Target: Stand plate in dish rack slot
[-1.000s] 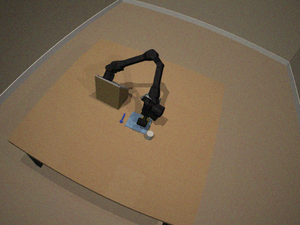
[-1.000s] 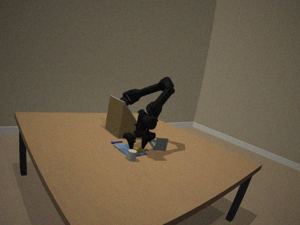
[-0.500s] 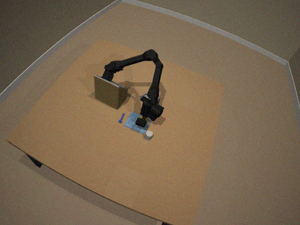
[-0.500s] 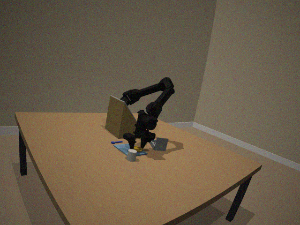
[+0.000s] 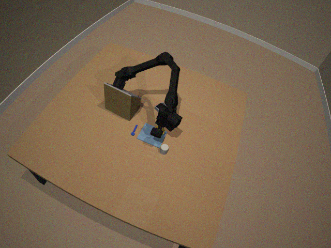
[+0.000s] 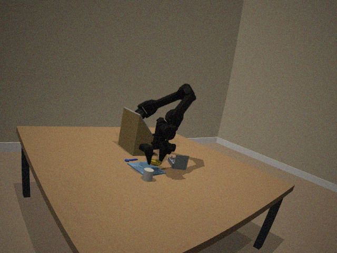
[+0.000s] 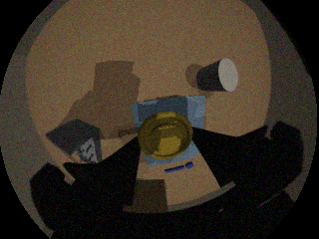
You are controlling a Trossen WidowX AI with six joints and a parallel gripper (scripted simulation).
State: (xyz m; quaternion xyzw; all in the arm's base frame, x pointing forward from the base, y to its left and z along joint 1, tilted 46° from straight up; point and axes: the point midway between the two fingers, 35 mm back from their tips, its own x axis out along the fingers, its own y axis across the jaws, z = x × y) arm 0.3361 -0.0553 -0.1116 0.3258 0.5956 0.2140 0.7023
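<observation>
My gripper tip is 30 mm past the light blue mat, 20 mm to the left of it and 40 mm above it. Also, from my gripper tip: blue spoon 150 mm behind, 30 mm to the right, 40 mm below; yellow plate 10 mm above; white cup 60 mm ahead, 100 mm to the right, 10 mm below.
</observation>
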